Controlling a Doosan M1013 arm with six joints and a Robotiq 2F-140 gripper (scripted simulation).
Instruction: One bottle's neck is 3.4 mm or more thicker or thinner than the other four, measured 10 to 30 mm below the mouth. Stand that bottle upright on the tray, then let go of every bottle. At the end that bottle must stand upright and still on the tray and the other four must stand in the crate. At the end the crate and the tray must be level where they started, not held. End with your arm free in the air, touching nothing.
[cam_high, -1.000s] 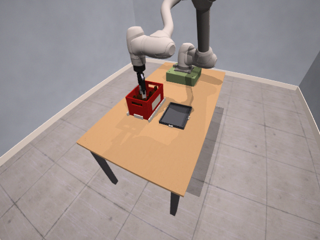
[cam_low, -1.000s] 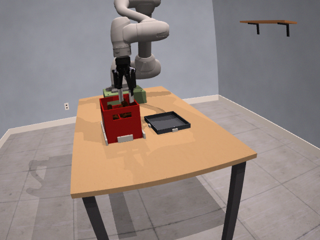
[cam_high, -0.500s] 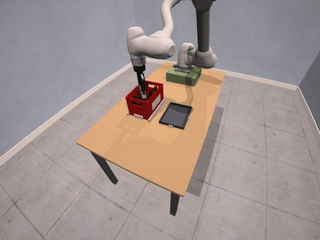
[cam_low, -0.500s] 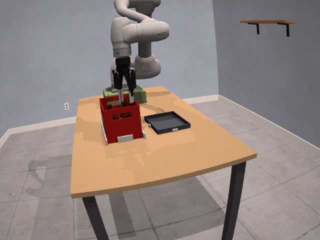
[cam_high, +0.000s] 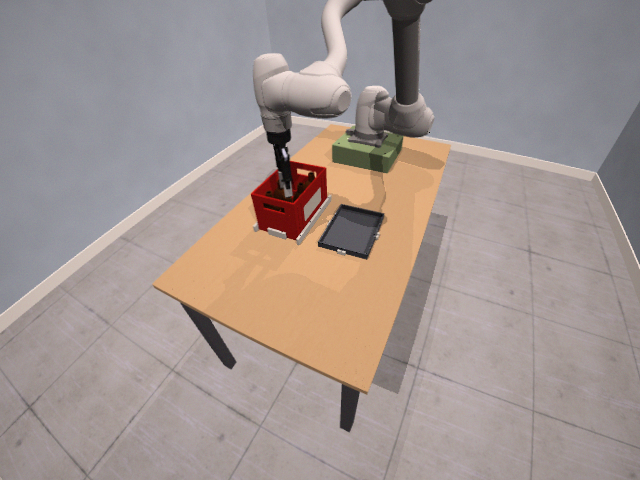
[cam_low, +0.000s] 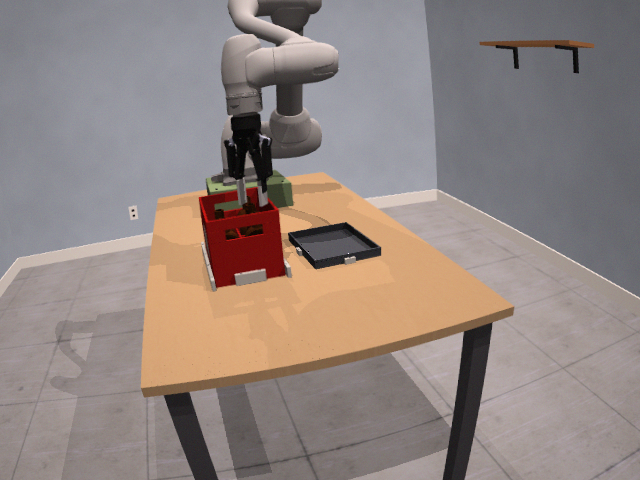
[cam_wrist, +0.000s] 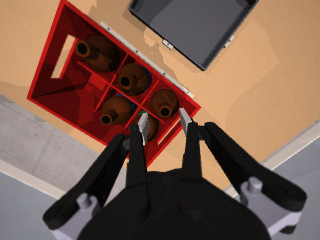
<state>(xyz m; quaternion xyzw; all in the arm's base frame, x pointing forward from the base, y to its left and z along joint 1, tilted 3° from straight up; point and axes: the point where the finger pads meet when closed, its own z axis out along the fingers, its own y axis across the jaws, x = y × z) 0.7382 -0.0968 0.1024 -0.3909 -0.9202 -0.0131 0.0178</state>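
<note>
Right now my hand is 8 cm to the left of the glass bottle and 13 cm above it. Also, from my hand: dark grey tray: 8 cm behind, 23 cm to the left, 20 cm below; red crate: 9 cm behind, 4 cm to the right, 13 cm below.
</note>
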